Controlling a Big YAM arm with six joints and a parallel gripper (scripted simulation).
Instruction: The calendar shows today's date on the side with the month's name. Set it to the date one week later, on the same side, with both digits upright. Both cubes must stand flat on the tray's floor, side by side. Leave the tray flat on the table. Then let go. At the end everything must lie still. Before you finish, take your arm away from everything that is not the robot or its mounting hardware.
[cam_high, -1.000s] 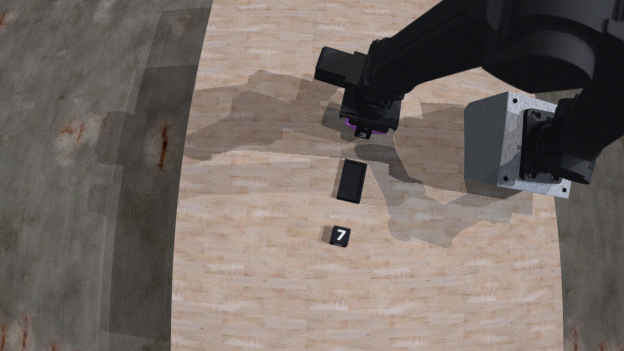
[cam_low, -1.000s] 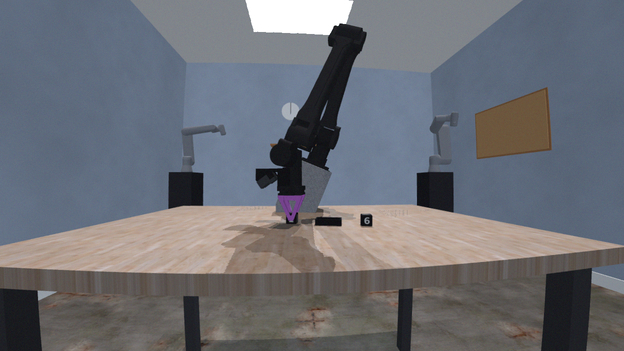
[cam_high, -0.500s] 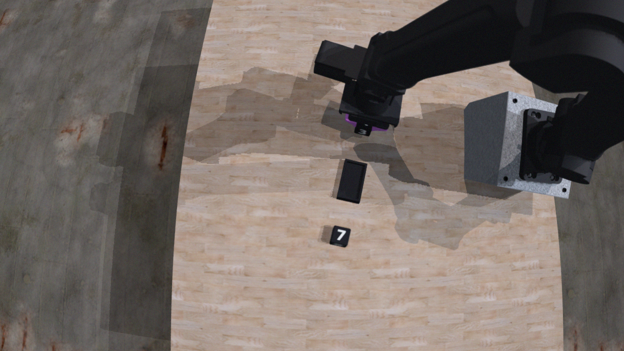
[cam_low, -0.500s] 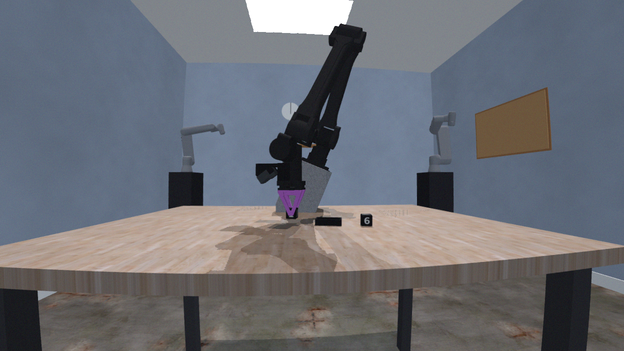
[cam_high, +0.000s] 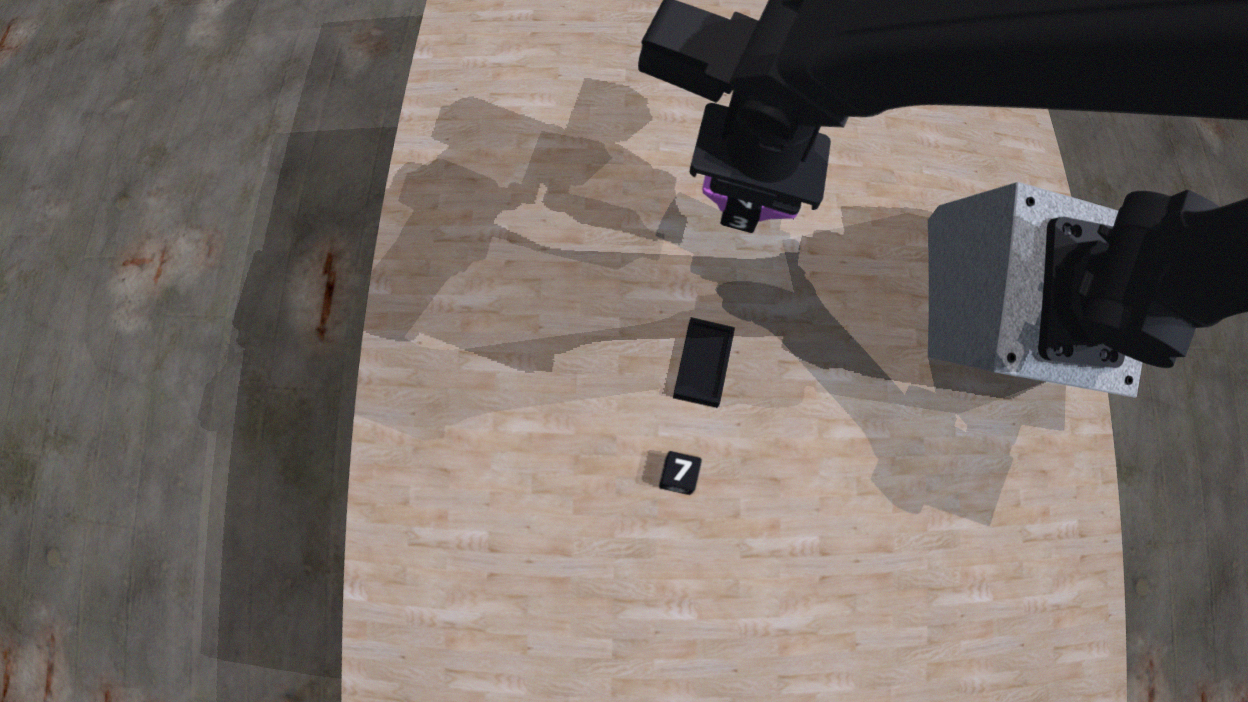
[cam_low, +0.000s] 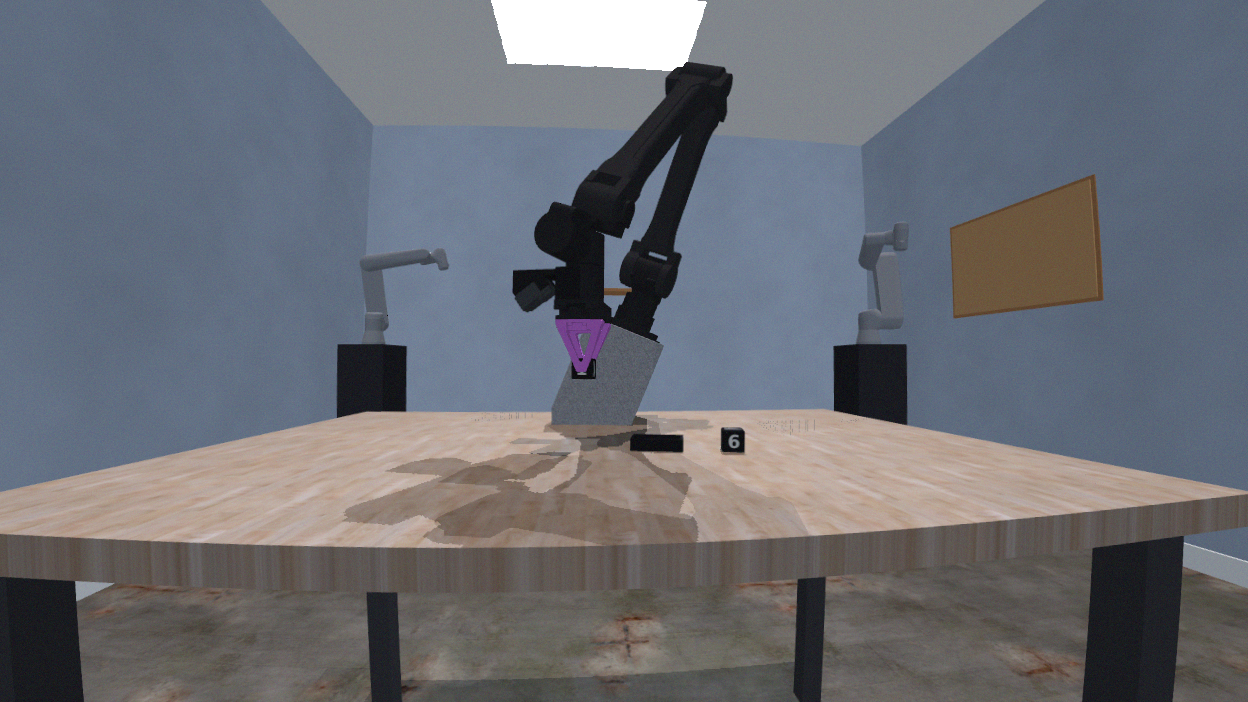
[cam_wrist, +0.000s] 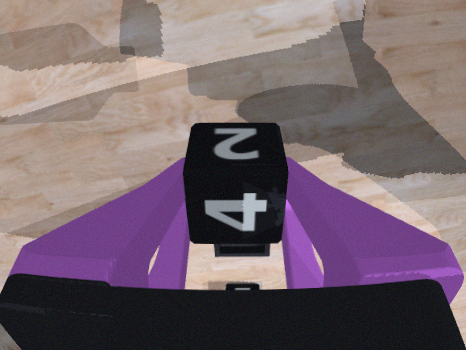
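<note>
Now: the black tray 10 mm ahead of my hand, 110 mm to the left of it and 110 mm below it. Round my hand: black cube (30 mm ahead, 210 mm to the left, 100 mm below).
</note>
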